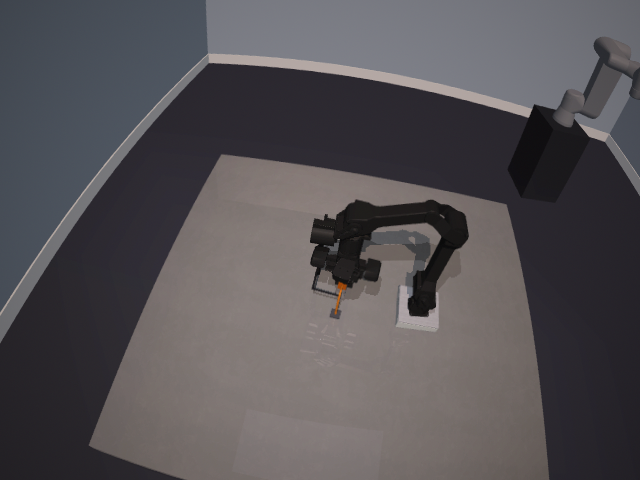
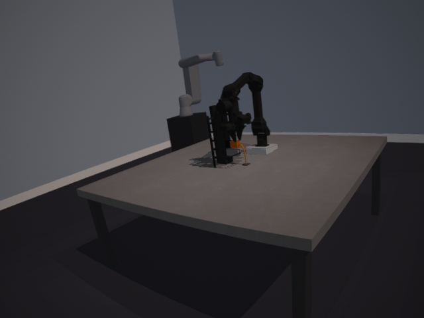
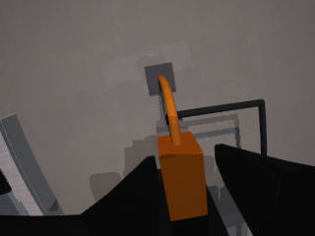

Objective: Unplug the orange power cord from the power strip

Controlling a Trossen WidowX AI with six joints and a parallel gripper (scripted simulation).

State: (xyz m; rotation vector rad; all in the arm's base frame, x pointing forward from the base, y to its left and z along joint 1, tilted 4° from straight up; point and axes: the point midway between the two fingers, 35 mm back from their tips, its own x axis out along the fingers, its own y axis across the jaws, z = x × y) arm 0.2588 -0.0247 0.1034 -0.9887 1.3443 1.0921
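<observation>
My gripper tip is now 1 cm past the orange plug, 4 cm to the left of it and 1 cm above it.
</observation>
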